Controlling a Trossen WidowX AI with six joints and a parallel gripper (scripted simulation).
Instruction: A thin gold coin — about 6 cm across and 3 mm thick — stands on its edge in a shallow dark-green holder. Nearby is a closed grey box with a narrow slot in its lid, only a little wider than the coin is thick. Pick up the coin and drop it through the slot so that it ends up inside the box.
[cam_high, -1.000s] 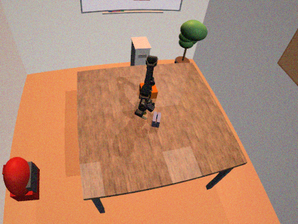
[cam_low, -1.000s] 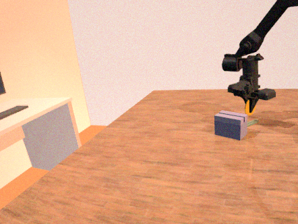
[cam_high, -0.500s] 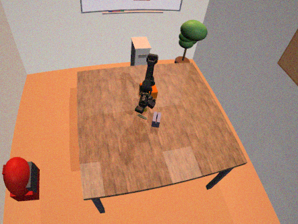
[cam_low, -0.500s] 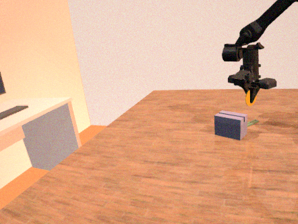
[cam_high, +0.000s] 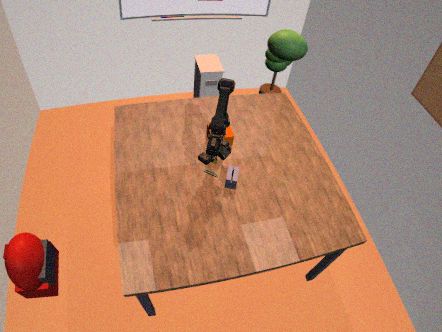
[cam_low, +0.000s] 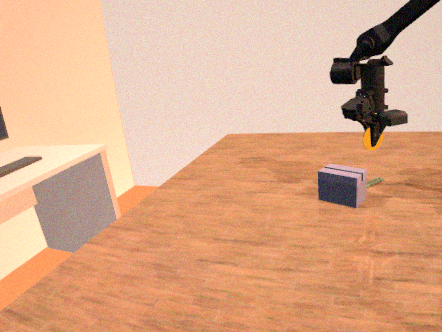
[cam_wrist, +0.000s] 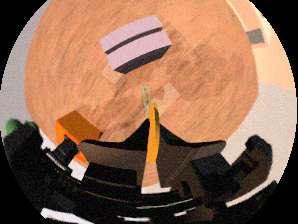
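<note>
Now: the gold coin 2 cm above my gripper tip.
</note>
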